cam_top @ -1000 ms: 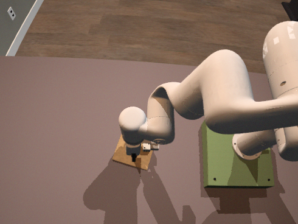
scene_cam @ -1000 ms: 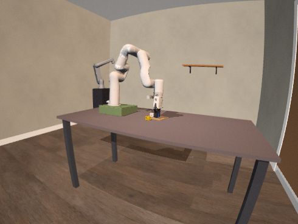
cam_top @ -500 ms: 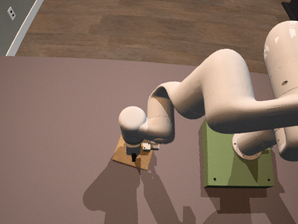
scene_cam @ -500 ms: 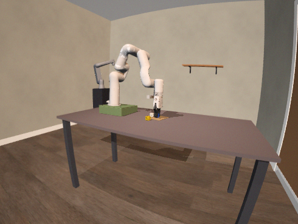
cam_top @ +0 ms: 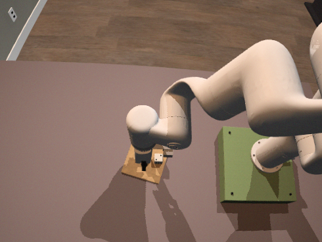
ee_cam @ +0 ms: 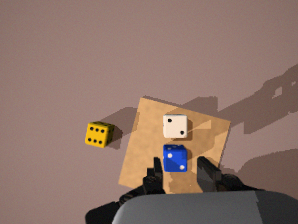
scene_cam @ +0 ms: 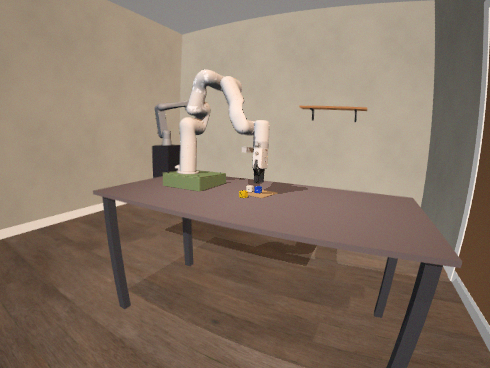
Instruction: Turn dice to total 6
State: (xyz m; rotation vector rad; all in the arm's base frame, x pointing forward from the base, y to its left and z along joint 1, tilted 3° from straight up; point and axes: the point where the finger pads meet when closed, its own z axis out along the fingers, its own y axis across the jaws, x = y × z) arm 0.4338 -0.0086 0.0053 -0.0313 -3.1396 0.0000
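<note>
Now: hand 5 cm above the blue die. The rest, counted from my hand: yellow die 4 cm behind, 11 cm to the right, 6 cm below; then tan mat 7 cm below; then white die 5 cm behind, 5 cm below.
</note>
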